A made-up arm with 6 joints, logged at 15 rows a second.
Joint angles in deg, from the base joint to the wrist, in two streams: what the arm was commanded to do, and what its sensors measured. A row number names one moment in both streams.
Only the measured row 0 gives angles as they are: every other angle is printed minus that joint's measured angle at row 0.
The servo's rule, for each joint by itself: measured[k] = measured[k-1] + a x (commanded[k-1-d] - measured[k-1]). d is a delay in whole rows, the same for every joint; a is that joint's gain. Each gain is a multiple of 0.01, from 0.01 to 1. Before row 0 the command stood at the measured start. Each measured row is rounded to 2 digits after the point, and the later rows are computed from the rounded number. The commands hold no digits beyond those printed.
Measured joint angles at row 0:
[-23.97 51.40 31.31 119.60 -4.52 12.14]
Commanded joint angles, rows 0 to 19:
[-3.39 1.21 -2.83 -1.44 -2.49 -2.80]
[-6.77 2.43 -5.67 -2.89 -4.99 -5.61]
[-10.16 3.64 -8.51 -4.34 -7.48 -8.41]
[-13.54 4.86 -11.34 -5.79 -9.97 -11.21]
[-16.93 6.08 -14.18 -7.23 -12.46 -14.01]
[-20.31 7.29 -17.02 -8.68 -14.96 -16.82]
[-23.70 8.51 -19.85 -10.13 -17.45 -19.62]
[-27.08 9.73 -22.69 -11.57 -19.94 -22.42]
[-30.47 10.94 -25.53 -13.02 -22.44 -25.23]
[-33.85 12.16 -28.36 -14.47 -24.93 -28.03]
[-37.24 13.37 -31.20 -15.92 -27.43 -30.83]
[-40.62 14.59 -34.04 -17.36 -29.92 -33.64]
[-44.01 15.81 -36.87 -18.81 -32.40 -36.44]
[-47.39 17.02 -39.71 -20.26 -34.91 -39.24]
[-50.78 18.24 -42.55 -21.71 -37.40 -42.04]
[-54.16 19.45 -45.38 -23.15 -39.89 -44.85]
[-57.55 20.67 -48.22 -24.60 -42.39 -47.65]
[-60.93 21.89 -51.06 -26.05 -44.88 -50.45]
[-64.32 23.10 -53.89 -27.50 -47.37 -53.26]
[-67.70 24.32 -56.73 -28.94 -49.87 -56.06]
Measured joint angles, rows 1 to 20:
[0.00 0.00 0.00 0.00 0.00 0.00]
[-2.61 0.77 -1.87 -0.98 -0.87 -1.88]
[-5.81 1.83 -4.38 -2.28 -2.31 -4.38]
[-9.16 2.99 -7.11 -3.68 -4.12 -7.08]
[-12.53 4.19 -9.90 -5.11 -6.17 -9.85]
[-15.92 5.40 -12.72 -6.55 -8.37 -12.64]
[-19.30 6.61 -15.56 -8.00 -10.68 -15.44]
[-22.69 7.83 -18.39 -9.45 -13.05 -18.24]
[-26.07 9.05 -21.23 -10.89 -15.46 -21.04]
[-29.46 10.26 -24.07 -12.34 -17.90 -23.85]
[-32.84 11.48 -26.90 -13.79 -20.36 -26.65]
[-36.23 12.69 -29.74 -15.24 -22.83 -29.45]
[-39.61 13.91 -32.58 -16.68 -25.31 -32.26]
[-43.00 15.13 -35.41 -18.13 -27.79 -35.06]
[-46.38 16.34 -38.25 -19.58 -30.28 -37.86]
[-49.77 17.56 -41.09 -21.03 -32.77 -40.66]
[-53.15 18.77 -43.92 -22.47 -35.26 -43.47]
[-56.54 19.99 -46.76 -23.92 -37.76 -46.27]
[-59.92 21.21 -49.60 -25.37 -40.25 -49.07]
[-63.31 22.42 -52.43 -26.82 -42.74 -51.88]
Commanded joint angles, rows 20 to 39:
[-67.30 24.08 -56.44 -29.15 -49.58 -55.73]
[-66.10 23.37 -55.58 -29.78 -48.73 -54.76]
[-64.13 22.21 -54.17 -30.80 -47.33 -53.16]
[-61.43 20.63 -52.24 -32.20 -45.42 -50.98]
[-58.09 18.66 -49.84 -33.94 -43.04 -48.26]
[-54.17 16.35 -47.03 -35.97 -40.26 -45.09]
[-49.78 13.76 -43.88 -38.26 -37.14 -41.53]
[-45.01 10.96 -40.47 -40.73 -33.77 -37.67]
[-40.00 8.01 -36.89 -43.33 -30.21 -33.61]
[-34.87 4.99 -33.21 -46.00 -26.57 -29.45]
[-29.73 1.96 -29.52 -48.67 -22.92 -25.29]
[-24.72 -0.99 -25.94 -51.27 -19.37 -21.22]
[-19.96 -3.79 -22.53 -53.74 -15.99 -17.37]
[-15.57 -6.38 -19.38 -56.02 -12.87 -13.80]
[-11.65 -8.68 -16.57 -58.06 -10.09 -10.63]
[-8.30 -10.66 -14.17 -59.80 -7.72 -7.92]
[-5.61 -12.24 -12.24 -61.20 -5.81 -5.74]
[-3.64 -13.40 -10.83 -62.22 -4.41 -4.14]
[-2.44 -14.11 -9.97 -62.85 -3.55 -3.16]
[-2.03 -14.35 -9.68 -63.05 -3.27 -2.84]
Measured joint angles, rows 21 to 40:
[-66.69 23.64 -55.27 -28.26 -45.24 -54.68]
[-67.16 23.92 -56.04 -28.87 -46.76 -55.38]
[-66.34 23.57 -55.74 -29.49 -47.45 -54.96]
[-64.64 22.70 -54.70 -30.38 -47.41 -53.75]
[-62.17 21.38 -53.08 -31.62 -46.71 -51.89]
[-59.03 19.64 -50.94 -33.20 -45.43 -49.46]
[-55.29 17.53 -48.36 -35.08 -43.62 -46.53]
[-51.05 15.12 -45.40 -37.24 -41.35 -43.18]
[-46.40 12.46 -42.15 -39.61 -38.70 -39.49]
[-41.47 9.61 -38.68 -42.14 -35.73 -35.55]
[-36.39 6.65 -35.07 -44.76 -32.52 -31.46]
[-31.26 3.65 -31.41 -47.42 -29.16 -27.33]
[-26.22 0.68 -27.80 -50.04 -25.73 -23.24]
[-21.40 -2.18 -24.32 -52.56 -22.32 -19.31]
[-16.91 -4.87 -21.06 -54.91 -19.01 -15.62]
[-12.86 -7.31 -18.10 -57.05 -15.89 -12.28]
[-9.35 -9.45 -15.51 -58.92 -13.03 -9.36]
[-6.47 -11.24 -13.35 -60.47 -10.50 -6.93]
[-4.29 -12.62 -11.69 -61.66 -8.37 -5.06]
[-2.87 -13.57 -10.55 -62.47 -6.68 -3.79]

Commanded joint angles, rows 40 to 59:
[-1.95 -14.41 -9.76 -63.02 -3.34 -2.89]
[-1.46 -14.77 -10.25 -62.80 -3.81 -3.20]
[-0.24 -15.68 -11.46 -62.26 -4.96 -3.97]
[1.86 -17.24 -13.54 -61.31 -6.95 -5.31]
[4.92 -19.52 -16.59 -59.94 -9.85 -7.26]
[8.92 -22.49 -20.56 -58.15 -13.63 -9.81]
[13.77 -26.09 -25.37 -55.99 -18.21 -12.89]
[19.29 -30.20 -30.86 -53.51 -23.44 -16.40]
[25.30 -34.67 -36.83 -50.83 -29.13 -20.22]
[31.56 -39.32 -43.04 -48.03 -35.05 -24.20]
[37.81 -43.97 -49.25 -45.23 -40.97 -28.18]
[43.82 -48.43 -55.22 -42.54 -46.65 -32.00]
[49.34 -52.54 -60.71 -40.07 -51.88 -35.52]
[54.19 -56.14 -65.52 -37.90 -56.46 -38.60]
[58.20 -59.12 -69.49 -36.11 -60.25 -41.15]
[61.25 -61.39 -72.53 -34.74 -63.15 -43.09]
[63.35 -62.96 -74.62 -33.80 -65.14 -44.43]
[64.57 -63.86 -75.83 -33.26 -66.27 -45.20]
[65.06 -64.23 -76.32 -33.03 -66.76 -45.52]
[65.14 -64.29 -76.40 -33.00 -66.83 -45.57]
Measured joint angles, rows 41 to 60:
[-2.22 -14.07 -9.98 -62.86 -5.49 -3.15]
[-2.01 -14.29 -9.83 -62.97 -4.74 -2.98]
[-1.59 -14.60 -10.11 -62.85 -4.41 -3.13]
[-0.55 -15.29 -11.00 -62.45 -4.60 -3.69]
[1.31 -16.54 -12.68 -61.67 -5.42 -4.78]
[4.09 -18.45 -15.26 -60.49 -6.97 -6.44]
[7.81 -21.04 -18.76 -58.90 -9.30 -8.70]
[12.40 -24.27 -23.12 -56.92 -12.42 -11.51]
[17.71 -28.07 -28.23 -54.60 -16.28 -14.79]
[23.55 -32.29 -33.91 -52.04 -20.78 -18.43]
[29.72 -36.79 -39.94 -49.31 -25.77 -22.30]
[35.95 -41.39 -46.08 -46.54 -31.09 -26.24]
[42.01 -45.90 -52.11 -43.82 -36.54 -30.10]
[47.65 -50.15 -57.79 -41.27 -41.91 -33.73]
[52.69 -53.98 -62.89 -38.98 -47.00 -36.99]
[56.93 -57.27 -67.25 -37.03 -51.64 -39.78]
[60.26 -59.91 -70.73 -35.47 -55.67 -42.00]
[62.64 -61.86 -73.30 -34.33 -58.98 -43.63]
[64.13 -63.14 -74.97 -33.60 -61.53 -44.68]
[64.85 -63.84 -75.86 -33.21 -63.36 -45.24]

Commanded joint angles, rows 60 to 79:
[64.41 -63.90 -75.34 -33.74 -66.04 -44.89]
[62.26 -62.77 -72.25 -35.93 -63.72 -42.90]
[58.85 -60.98 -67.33 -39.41 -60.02 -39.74]
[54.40 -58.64 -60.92 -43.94 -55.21 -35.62]
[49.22 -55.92 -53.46 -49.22 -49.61 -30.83]
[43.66 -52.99 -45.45 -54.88 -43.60 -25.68]
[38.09 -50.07 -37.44 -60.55 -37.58 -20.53]
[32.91 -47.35 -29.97 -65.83 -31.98 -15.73]
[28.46 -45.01 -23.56 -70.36 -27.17 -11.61]
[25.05 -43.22 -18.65 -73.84 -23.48 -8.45]
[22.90 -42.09 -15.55 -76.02 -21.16 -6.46]
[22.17 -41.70 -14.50 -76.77 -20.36 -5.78]
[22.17 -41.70 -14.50 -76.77 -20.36 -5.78]
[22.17 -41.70 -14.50 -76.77 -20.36 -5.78]
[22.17 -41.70 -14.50 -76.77 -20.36 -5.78]
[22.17 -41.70 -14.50 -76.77 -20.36 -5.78]
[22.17 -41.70 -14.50 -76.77 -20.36 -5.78]
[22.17 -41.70 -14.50 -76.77 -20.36 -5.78]
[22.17 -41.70 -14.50 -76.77 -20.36 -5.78]
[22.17 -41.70 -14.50 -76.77 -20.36 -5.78]
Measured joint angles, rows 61 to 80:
[65.07 -64.13 -76.22 -33.07 -64.57 -45.46]
[64.56 -63.98 -75.64 -33.53 -65.08 -45.08]
[62.79 -63.21 -73.40 -35.16 -64.60 -43.62]
[59.76 -61.78 -69.39 -38.05 -63.00 -41.02]
[55.63 -59.77 -63.80 -42.06 -60.27 -37.40]
[50.69 -57.31 -56.98 -46.93 -56.54 -33.00]
[45.28 -54.55 -49.37 -52.34 -52.01 -28.10]
[39.74 -51.68 -41.50 -57.92 -46.96 -23.03]
[34.48 -48.91 -33.89 -63.30 -41.72 -18.14]
[29.84 -46.41 -27.07 -68.10 -36.63 -13.76]
[26.15 -44.37 -21.51 -72.00 -32.03 -10.20]
[23.65 -42.91 -17.58 -74.73 -28.23 -7.69]
[22.51 -42.14 -15.55 -76.12 -25.48 -6.41]
[22.25 -41.86 -14.86 -76.56 -23.69 -5.99]
[22.19 -41.76 -14.62 -76.70 -22.52 -5.85]
[22.17 -41.72 -14.54 -76.75 -21.76 -5.80]
[22.17 -41.71 -14.51 -76.76 -21.27 -5.79]
[22.17 -41.70 -14.50 -76.77 -20.95 -5.78]
[22.17 -41.70 -14.50 -76.77 -20.74 -5.78]
[22.17 -41.70 -14.50 -76.77 -20.61 -5.78]

